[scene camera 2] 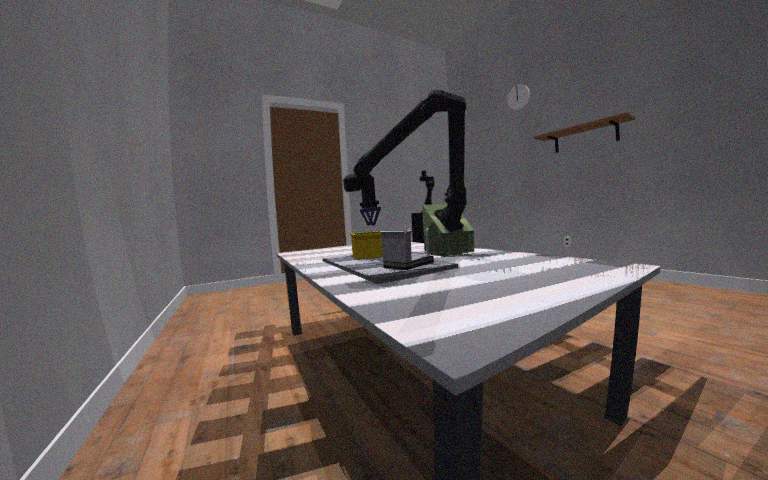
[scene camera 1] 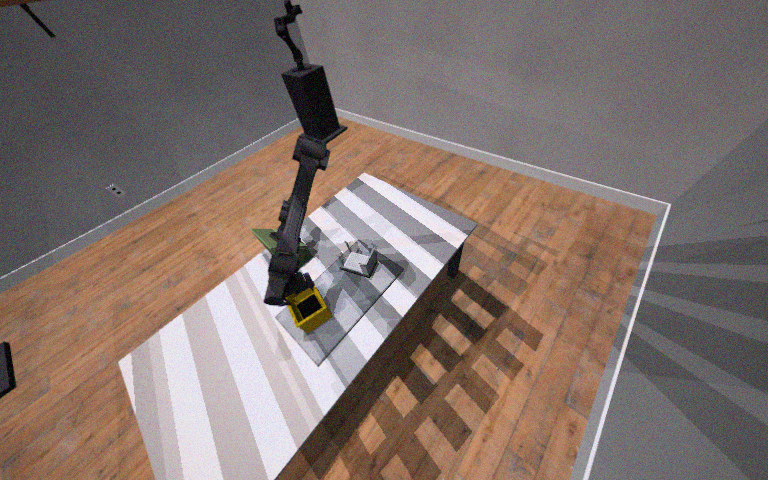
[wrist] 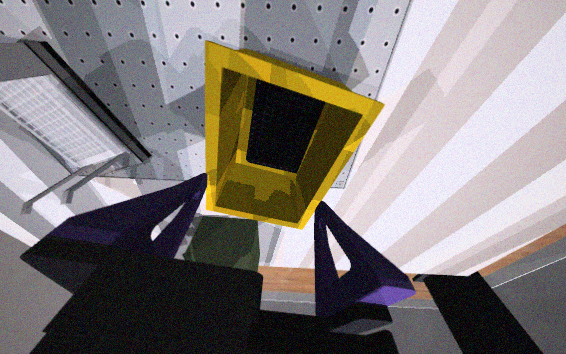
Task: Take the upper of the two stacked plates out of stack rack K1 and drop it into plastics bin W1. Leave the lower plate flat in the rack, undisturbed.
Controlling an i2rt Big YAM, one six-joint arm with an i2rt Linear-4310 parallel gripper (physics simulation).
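Places are measured from the arm's base along level axes (x right, y ahead, z up), in centimetres.
Pixels of known places: gripper, fingertip midpoint: [scene camera 2: 371, 225] [scene camera 1: 301, 296] [wrist: 265, 193]; arm's base, origin of the base link: [scene camera 2: 448, 220].
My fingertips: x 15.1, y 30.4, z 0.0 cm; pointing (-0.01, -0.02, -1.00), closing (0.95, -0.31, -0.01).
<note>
For each thing: its top centre in the pictures, then the offset to it from my fingertips.
- black upper plate, middle of its top: [wrist: 281, 131] [scene camera 1: 310, 310] dx +0.9, dy +0.4, dz -11.1 cm
- yellow bin W1, middle of its top: [wrist: 272, 171] [scene camera 2: 371, 232] [scene camera 1: 303, 300] dx +0.3, dy -0.1, dz -3.2 cm
- grey rack K1, middle of its top: [scene camera 2: 407, 229] [scene camera 1: 353, 251] dx -28.2, dy +2.2, dz -1.2 cm
- grey perforated board, middle of its top: [wrist: 175, 97] [scene camera 2: 379, 260] [scene camera 1: 341, 292] dx -13.1, dy +4.5, dz -13.1 cm
The black upper plate [scene camera 1: 309, 305] [wrist: 285, 130] lies inside the yellow bin W1 [scene camera 1: 314, 323] [scene camera 2: 367, 245] [wrist: 214, 125], below its rim. My gripper [scene camera 2: 370, 224] [wrist: 265, 193] is open and empty, and hangs above the bin. In the wrist view its fingertips stand apart at the near end of the bin. The grey rack K1 [scene camera 2: 397, 247] [wrist: 95, 97] stands beside the bin. A pale, gridded lower plate [scene camera 1: 355, 262] [wrist: 60, 117] shows in the rack and looks flat. In scene camera 2 the rack's grey panel hides it.
Bin and rack stand on a grey perforated board [scene camera 1: 362, 300] [scene camera 2: 369, 276] [wrist: 155, 50] on the striped table. The rack has thin upright posts [wrist: 95, 175]. The green arm base [scene camera 1: 265, 236] [scene camera 2: 447, 240] [wrist: 225, 242] stands behind the board at the table's edge.
</note>
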